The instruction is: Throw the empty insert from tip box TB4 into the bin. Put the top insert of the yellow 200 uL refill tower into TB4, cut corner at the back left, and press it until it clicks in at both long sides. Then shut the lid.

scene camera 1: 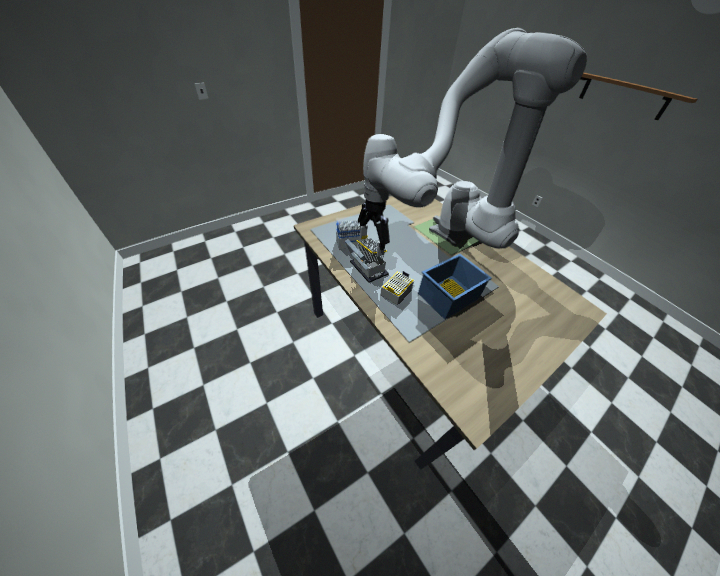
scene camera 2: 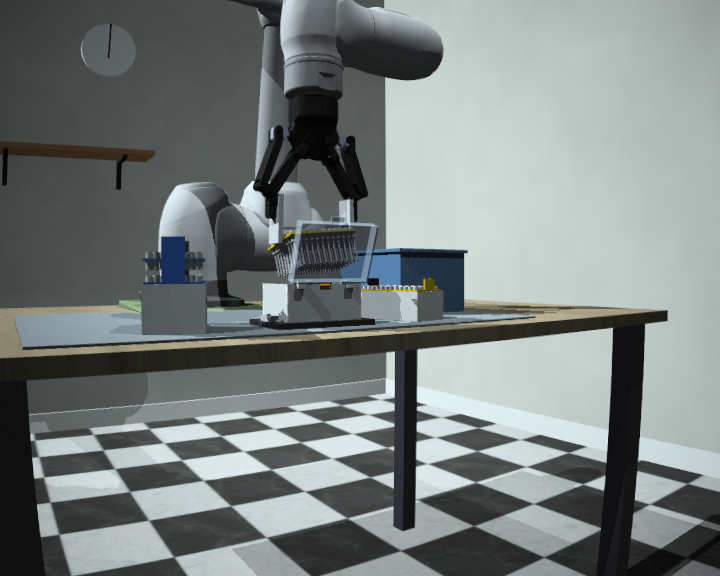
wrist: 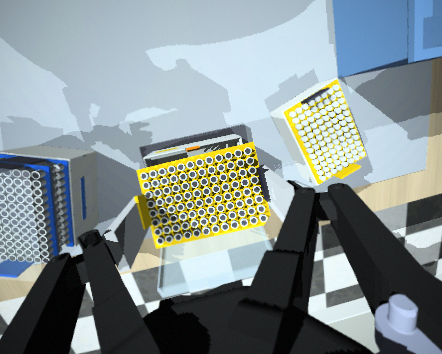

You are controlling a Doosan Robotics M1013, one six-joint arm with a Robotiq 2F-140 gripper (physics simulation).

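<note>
My gripper [scene camera 1: 373, 243] [scene camera 2: 313, 222] [wrist: 203, 194] is shut on the yellow tip insert [scene camera 1: 372, 242] [scene camera 2: 321, 233] [wrist: 203, 195], its fingers wide apart at the two ends. The insert's tips hang down; it is tilted, its left end lower in scene camera 2. It is above the white tip box TB4 [scene camera 1: 367, 267] [scene camera 2: 312, 303], apart from it. TB4's clear lid [scene camera 2: 371, 231] [wrist: 215, 260] stands open. The yellow refill tower [scene camera 1: 394, 292] [scene camera 2: 390, 309] [wrist: 327, 132] stands beside TB4, with tips on top. A yellow insert [scene camera 1: 451, 287] lies in the blue bin [scene camera 1: 447, 307] [scene camera 2: 387, 261] [wrist: 372, 37].
A blue-topped refill tower [scene camera 1: 348, 230] [scene camera 2: 174, 307] [wrist: 84, 170] stands on the other side of TB4. The boxes stand on a grey mat [scene camera 1: 414, 329] [scene camera 2: 78, 336] on the wooden table [scene camera 1: 480, 408]. TB4 sits on a black base [scene camera 2: 312, 324]. The bin's walls rise beyond the yellow tower.
</note>
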